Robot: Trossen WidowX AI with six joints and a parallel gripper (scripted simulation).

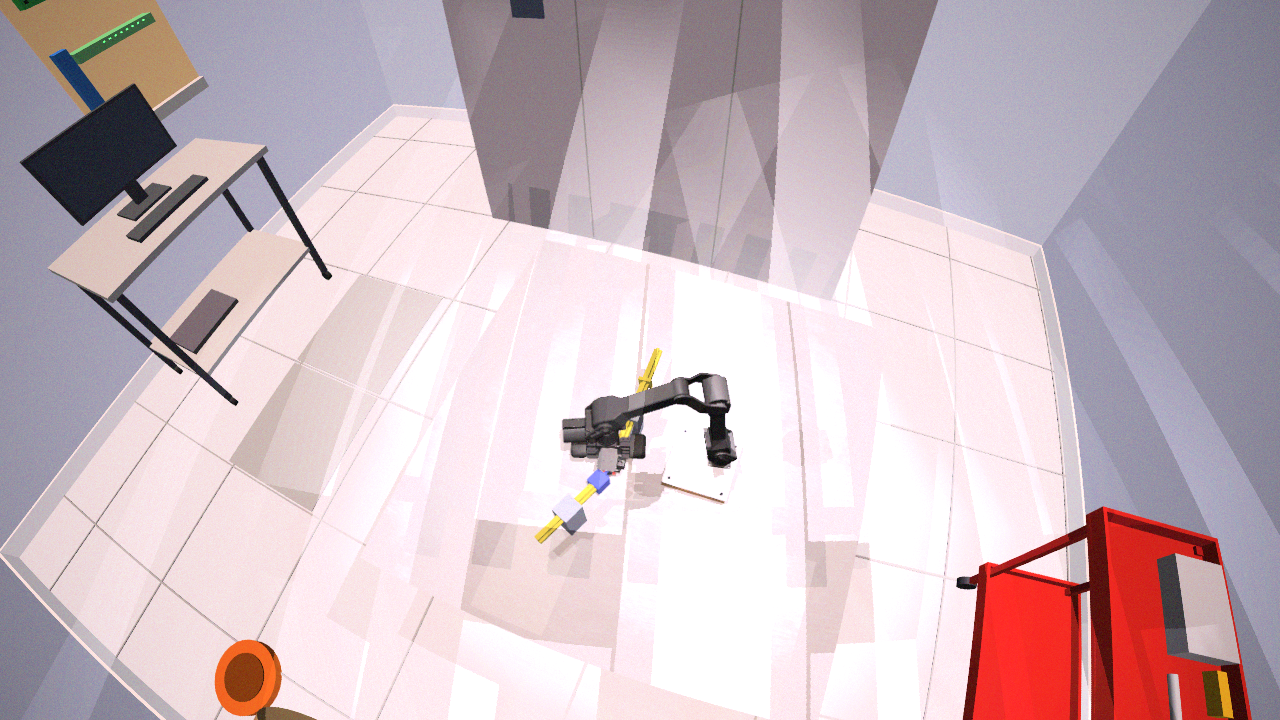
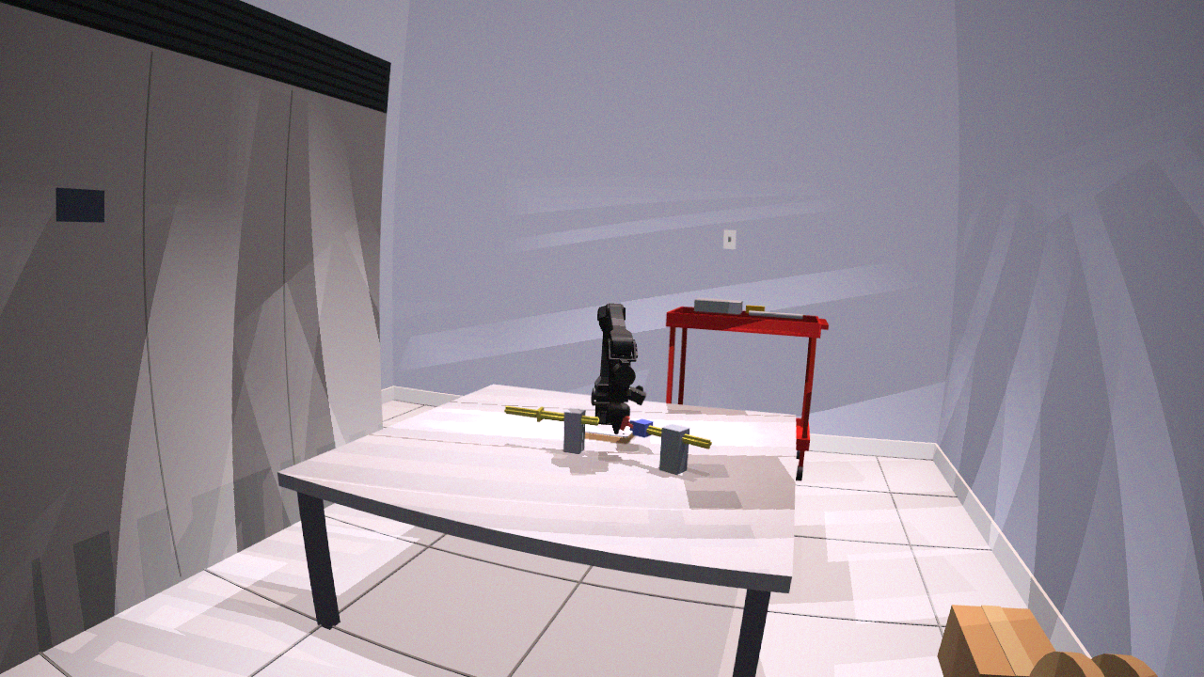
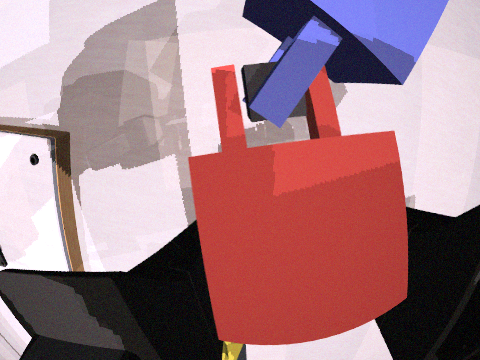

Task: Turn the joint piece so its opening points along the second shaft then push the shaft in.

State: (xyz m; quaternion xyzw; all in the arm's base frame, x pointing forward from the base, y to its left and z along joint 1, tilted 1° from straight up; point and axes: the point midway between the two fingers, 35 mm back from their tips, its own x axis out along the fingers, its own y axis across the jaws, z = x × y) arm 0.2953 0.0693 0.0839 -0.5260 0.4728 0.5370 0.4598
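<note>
Right now the red square joint piece is 3 cm above my gripper tip and 2 cm to the left of it.
</note>
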